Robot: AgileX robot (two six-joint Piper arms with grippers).
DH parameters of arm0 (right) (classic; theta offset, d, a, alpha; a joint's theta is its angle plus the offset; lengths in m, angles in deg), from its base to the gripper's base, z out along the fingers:
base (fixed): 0 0 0 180
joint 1: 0 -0.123 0 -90
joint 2: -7.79 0 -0.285 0
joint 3: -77.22 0 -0.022 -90
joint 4: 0 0.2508 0 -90
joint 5: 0 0 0.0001 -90
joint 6: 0 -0.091 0 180
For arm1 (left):
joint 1: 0 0.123 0 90
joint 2: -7.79 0 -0.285 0
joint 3: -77.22 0 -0.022 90
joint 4: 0 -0.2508 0 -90
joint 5: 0 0 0.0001 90
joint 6: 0 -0.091 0 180
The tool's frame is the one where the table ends.
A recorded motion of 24 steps. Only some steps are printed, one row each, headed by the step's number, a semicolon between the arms.
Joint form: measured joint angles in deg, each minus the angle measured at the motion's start. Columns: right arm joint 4, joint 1, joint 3, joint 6, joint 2, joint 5; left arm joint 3, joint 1, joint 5, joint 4, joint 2, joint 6.
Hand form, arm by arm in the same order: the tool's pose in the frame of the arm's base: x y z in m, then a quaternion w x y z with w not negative. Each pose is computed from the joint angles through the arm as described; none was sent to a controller.
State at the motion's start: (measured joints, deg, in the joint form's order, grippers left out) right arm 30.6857 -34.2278 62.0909 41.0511 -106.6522 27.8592; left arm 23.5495 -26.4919 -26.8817 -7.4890 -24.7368 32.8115
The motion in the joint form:
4: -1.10 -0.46 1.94 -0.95 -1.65 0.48; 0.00 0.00 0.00 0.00 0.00 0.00
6: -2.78 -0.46 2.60 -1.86 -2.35 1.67; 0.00 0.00 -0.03 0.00 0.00 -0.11
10: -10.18 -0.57 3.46 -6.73 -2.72 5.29; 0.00 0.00 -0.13 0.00 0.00 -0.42
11: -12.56 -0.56 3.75 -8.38 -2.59 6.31; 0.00 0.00 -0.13 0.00 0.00 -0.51
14: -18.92 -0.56 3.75 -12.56 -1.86 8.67; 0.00 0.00 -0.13 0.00 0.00 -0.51
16: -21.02 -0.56 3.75 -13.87 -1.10 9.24; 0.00 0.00 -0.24 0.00 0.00 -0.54
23: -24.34 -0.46 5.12 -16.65 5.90 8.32; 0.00 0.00 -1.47 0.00 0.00 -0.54
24: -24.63 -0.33 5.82 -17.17 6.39 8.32; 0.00 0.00 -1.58 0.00 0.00 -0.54
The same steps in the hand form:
4: 0.2933 0.2290 0.1574 0.19509 -0.41955 0.87314 0.15346; 0.0849 -0.0363 0.2794 0.50621 -0.01362 0.83300 -0.22287
6: 0.2943 0.2293 0.1546 0.18407 -0.42592 0.87335 0.14821; 0.0849 -0.0363 0.2794 0.50624 -0.01284 0.83316 -0.22227
10: 0.2933 0.2251 0.1523 0.15360 -0.44266 0.87524 0.12011; 0.0848 -0.0362 0.2792 0.50622 -0.01066 0.83366 -0.22052
11: 0.2935 0.2233 0.1534 0.14753 -0.44602 0.87591 0.10993; 0.0848 -0.0362 0.2792 0.50640 -0.01001 0.83367 -0.22012
14: 0.2923 0.2165 0.1559 0.13248 -0.45454 0.87725 0.07914; 0.0848 -0.0362 0.2792 0.50640 -0.01001 0.83367 -0.22012
16: 0.2921 0.2141 0.1602 0.13424 -0.45700 0.87659 0.06872; 0.0848 -0.0362 0.2791 0.50577 -0.00987 0.83420 -0.21957
23: 0.2929 0.2100 0.2106 0.21379 -0.44871 0.86558 0.06107; 0.0841 -0.0356 0.2773 0.49812 -0.01078 0.84000 -0.21486
24: 0.2947 0.2099 0.2170 0.22381 -0.44454 0.86518 0.06120; 0.0841 -0.0356 0.2771 0.49743 -0.01086 0.84051 -0.21444

